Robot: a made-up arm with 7 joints.
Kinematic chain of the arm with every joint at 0, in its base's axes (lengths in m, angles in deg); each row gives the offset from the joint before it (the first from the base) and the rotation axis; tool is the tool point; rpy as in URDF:
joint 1: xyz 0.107 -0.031 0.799 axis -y
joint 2: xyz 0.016 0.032 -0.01 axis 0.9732 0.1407 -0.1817
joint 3: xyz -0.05 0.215 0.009 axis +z
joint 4: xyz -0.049 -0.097 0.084 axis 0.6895 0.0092 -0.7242
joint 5: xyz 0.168 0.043 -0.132 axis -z
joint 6: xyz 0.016 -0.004 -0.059 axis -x
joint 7: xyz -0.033 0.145 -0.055 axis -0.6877 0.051 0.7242
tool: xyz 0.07 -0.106 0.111 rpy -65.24 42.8 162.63
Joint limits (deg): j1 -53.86..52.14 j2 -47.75..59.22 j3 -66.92..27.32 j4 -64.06..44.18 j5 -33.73..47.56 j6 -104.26..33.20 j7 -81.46..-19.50
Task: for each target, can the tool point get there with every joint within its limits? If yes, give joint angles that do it. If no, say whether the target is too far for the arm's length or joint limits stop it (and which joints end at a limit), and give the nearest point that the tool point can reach.
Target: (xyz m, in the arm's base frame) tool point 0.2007 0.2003 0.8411
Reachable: yes | joints 8.03 41.92 19.30 12.46 20.98 21.72 -40.88
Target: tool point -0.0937 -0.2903 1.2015
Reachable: no: joint limits stop it (at a limit: joint 1, joint 2, joint 3, joint 4, joint 7) | nearest point -0.0688 -0.1023 0.8762 | short by 0.377 m
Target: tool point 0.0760 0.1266 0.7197
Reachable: yes | joints 10.05 20.46 -59.15 -4.77 8.62 3.37 -37.86
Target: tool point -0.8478 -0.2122 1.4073
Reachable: no: too far | nearest point -0.1697 -0.0519 0.8401 | short by 0.898 m
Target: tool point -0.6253 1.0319 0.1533
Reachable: no: too far | nearest point -0.0650 0.2737 0.5825 | short by 1.036 m
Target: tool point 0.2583 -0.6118 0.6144
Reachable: no: joint limits stop it (at a limit: joint 1, joint 2, joint 4, joint 7) | nearest point 0.2318 -0.1252 0.6375 | short by 0.488 m
